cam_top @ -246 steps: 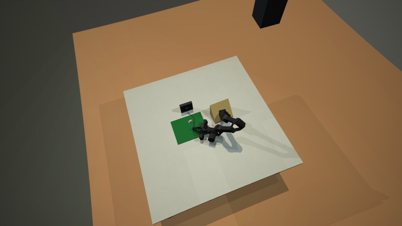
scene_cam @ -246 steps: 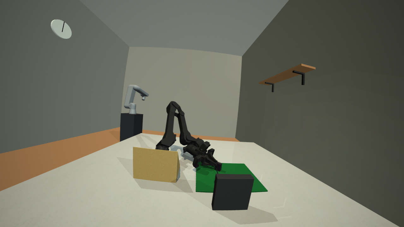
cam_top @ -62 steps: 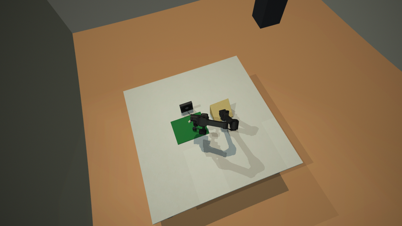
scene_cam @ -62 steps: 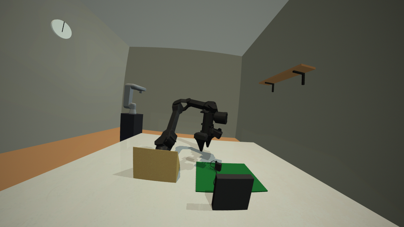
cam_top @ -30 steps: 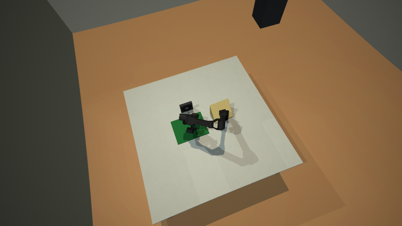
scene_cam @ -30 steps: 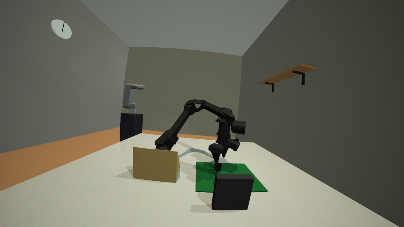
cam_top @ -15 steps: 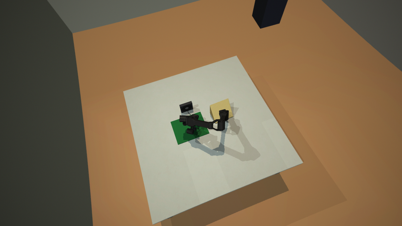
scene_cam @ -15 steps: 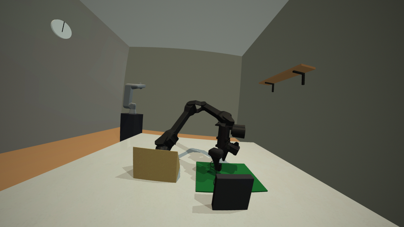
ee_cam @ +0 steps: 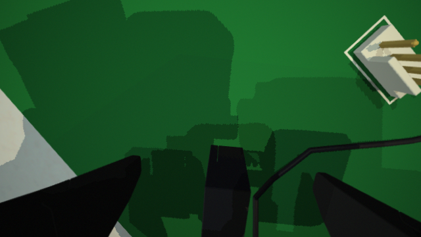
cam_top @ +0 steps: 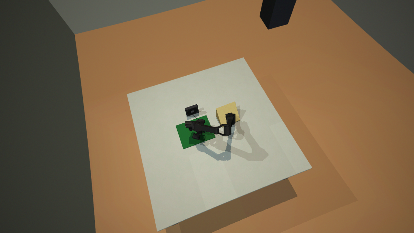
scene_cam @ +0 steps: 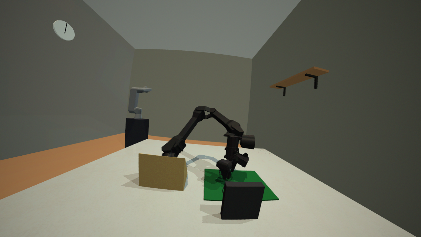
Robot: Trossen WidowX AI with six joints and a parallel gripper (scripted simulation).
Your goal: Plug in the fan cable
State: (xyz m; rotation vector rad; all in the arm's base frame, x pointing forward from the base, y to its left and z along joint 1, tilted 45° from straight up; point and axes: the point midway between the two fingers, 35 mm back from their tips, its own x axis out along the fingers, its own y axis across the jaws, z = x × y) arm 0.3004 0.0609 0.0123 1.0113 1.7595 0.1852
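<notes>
My gripper tip is now 30 mm short of the green board, 30 mm to the left of it and 30 mm above it. Also, from my gripper tip: black fan (220 mm to the right, 40 mm above); black plug (10 mm behind).
</notes>
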